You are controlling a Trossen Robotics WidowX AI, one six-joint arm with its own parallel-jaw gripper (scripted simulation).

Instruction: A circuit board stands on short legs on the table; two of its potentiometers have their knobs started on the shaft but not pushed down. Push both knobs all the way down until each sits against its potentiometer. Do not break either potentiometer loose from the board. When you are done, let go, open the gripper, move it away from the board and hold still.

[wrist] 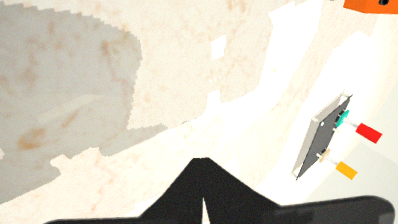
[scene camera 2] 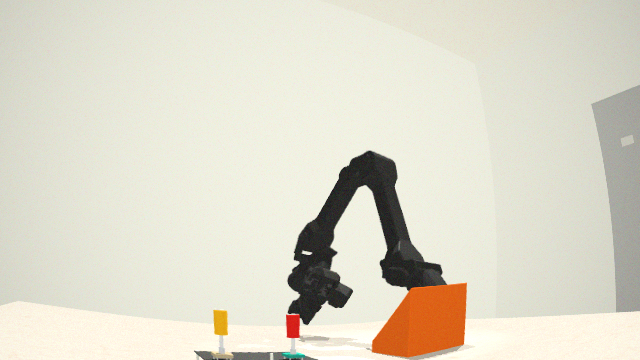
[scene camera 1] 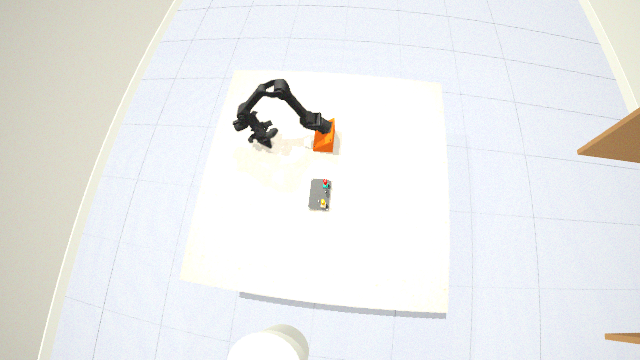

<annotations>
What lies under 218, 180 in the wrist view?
My gripper.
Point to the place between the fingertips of my gripper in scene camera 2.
305, 323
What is my gripper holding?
Nothing.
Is my gripper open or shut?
Shut.
</annotations>
